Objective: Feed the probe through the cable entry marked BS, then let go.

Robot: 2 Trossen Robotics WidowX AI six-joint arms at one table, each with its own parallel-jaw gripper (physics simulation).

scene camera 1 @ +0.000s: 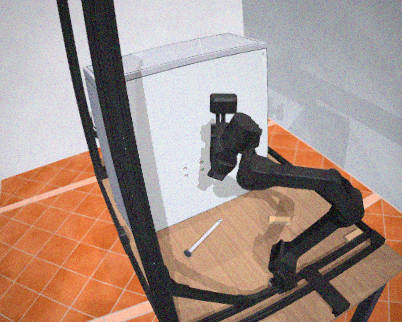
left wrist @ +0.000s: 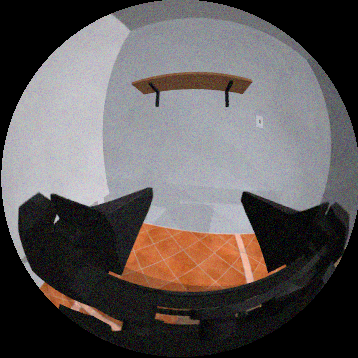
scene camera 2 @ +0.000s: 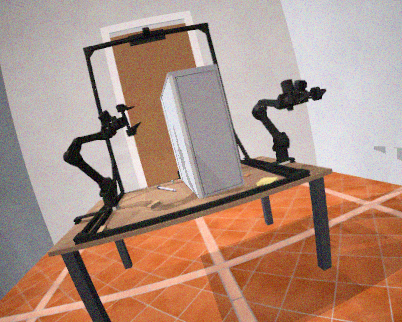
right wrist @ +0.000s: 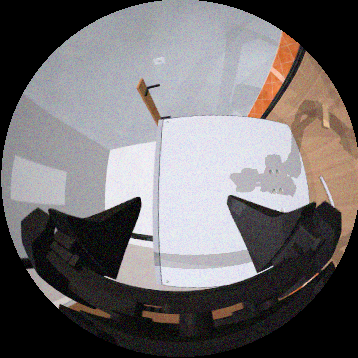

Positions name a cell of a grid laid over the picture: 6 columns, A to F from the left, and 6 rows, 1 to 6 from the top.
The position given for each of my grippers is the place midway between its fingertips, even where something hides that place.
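Observation:
Left wrist view: my left gripper (left wrist: D4), open, holds nothing. Scene camera 1: my right gripper (scene camera 1: D3), open, holds nothing. Right wrist view: my right gripper (right wrist: D4) too.

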